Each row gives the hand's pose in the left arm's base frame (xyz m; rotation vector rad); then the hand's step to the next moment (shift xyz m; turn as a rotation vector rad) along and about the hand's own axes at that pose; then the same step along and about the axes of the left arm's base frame.
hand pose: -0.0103 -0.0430 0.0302 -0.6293 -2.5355 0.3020
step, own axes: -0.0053 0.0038 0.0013 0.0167 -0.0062 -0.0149
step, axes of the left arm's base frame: 0.0048 0.0006 -0.0046 -0.0073 0.0041 0.0217
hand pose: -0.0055 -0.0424 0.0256 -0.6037 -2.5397 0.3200
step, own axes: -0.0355 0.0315 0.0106 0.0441 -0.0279 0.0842
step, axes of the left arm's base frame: 0.0331 0.0095 -0.0343 -0.0882 -0.0125 -0.0433
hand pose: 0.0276 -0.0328 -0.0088 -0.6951 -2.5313 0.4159
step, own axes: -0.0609 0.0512 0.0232 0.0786 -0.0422 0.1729
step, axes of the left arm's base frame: 0.0543 0.0055 -0.0624 -0.1661 -0.0197 -0.0993
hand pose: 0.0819 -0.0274 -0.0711 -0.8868 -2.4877 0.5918
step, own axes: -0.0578 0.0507 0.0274 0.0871 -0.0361 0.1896
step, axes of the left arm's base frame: 0.0507 -0.0095 -0.0633 -0.1779 -0.0139 -0.1140
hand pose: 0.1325 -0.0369 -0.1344 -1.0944 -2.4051 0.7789
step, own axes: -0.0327 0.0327 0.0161 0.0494 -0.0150 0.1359
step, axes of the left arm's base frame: 0.0299 -0.0129 -0.0366 -0.1133 -0.0141 -0.0900
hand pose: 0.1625 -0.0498 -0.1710 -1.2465 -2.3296 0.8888
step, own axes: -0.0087 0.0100 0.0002 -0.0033 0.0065 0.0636
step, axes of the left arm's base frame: 0.0108 -0.0032 -0.0070 -0.0302 -0.0230 -0.0515
